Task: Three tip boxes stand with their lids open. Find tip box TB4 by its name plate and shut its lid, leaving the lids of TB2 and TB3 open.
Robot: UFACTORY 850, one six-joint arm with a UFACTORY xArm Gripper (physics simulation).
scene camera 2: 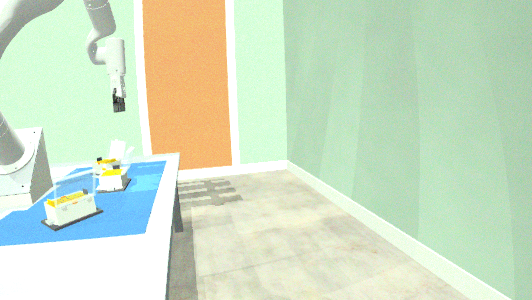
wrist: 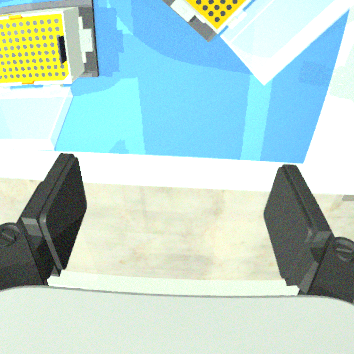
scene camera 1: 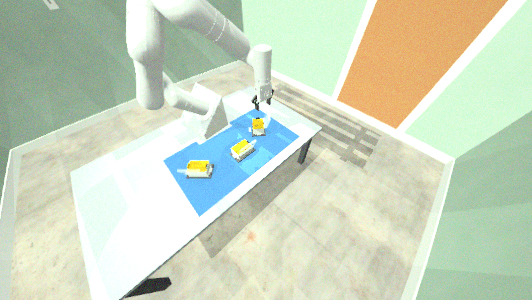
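Observation:
Three white tip boxes with yellow racks and clear lids open stand on a blue mat [scene camera 1: 200, 200] [scene camera 2: 125, 220] [wrist: 200, 125]. The far box [scene camera 1: 258, 127] [scene camera 2: 106, 161] [wrist: 218, 9] shows in part at the top of the wrist view. The middle box [scene camera 1: 242, 149] [scene camera 2: 114, 181] [wrist: 31, 50] is at the wrist view's upper left, its lid [wrist: 30, 119] folded out toward the table edge. The near box [scene camera 1: 199, 170] [scene camera 2: 72, 207] has its lid open to the left in scene camera 1. No name plate is readable. My gripper [scene camera 1: 263, 102] [scene camera 2: 118, 109] [wrist: 176, 184] is open and empty, high above the table.
The white table [scene camera 1: 145, 225] [scene camera 2: 85, 265] [wrist: 175, 175] carries the mat and my arm's pale base [scene camera 1: 215, 120] [scene camera 2: 37, 170]. The table's long edge crosses the wrist view between the fingers, with floor [wrist: 165, 225] beyond it. An orange door panel [scene camera 1: 415, 50] [scene camera 2: 187, 80] stands behind.

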